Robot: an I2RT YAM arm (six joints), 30 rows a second.
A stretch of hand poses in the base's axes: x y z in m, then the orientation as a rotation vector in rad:
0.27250 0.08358 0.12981 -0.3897 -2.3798 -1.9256
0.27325 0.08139 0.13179 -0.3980 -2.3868 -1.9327
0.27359 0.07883 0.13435 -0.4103 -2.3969 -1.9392
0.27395 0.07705 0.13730 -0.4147 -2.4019 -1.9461
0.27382 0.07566 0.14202 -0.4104 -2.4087 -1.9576
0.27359 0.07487 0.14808 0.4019 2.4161 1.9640
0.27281 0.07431 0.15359 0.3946 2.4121 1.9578
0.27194 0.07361 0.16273 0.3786 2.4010 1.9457
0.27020 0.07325 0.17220 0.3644 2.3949 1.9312
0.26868 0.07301 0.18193 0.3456 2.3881 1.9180
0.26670 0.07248 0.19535 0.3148 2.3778 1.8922
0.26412 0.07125 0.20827 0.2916 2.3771 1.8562
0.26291 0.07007 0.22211 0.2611 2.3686 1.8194
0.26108 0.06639 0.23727 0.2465 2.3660 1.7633
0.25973 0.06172 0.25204 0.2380 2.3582 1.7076
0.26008 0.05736 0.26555 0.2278 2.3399 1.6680
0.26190 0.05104 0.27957 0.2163 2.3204 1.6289
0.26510 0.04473 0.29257 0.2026 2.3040 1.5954
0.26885 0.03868 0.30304 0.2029 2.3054 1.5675
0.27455 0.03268 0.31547 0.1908 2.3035 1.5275
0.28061 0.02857 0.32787 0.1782 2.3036 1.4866
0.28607 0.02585 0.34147 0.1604 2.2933 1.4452
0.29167 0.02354 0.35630 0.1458 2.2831 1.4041
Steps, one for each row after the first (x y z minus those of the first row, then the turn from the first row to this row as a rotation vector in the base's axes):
0.00075 -0.00219 0.00198 -0.0008 -0.0056 -0.0104
0.00109 -0.00475 0.00454 -0.0035 -0.0116 -0.0240
0.00145 -0.00653 0.00749 -0.0033 -0.0171 -0.0312
0.00132 -0.00792 0.01221 -0.0017 -0.0289 -0.0360
0.00109 -0.00871 0.01827 -0.0030 -0.0427 -0.0392
0.00031 -0.00927 0.02378 -0.0053 -0.0512 -0.0408
-0.00056 -0.00997 0.03292 -0.0089 -0.0706 -0.0451
-0.00230 -0.01033 0.04239 -0.0153 -0.0872 -0.0480
-0.00382 -0.01057 0.05212 -0.0209 -0.1060 -0.0488
-0.00580 -0.01110 0.06554 -0.0327 -0.1378 -0.0508
-0.00838 -0.01233 0.07846 -0.0536 -0.1643 -0.0540
-0.00959 -0.01351 0.09230 -0.0729 -0.1992 -0.0582
-0.01142 -0.01719 0.10746 -0.1060 -0.2302 -0.0726
-0.01277 -0.02186 0.12223 -0.1380 -0.2608 -0.0921
-0.01242 -0.02622 0.13574 -0.1573 -0.2925 -0.1112
-0.01060 -0.03254 0.14976 -0.1761 -0.3252 -0.1299
-0.00740 -0.03885 0.16276 -0.1926 -0.3550 -0.1437
-0.00365 -0.04490 0.17323 -0.2111 -0.3642 -0.1521
0.00205 -0.05090 0.18566 -0.2366 -0.3859 -0.1598
0.00811 -0.05501 0.19806 -0.2635 -0.4067 -0.1661
0.01357 -0.05773 0.21166 -0.2880 -0.4368 -0.1756
0.01917 -0.06004 0.22649 -0.3127 -0.4649 -0.1862

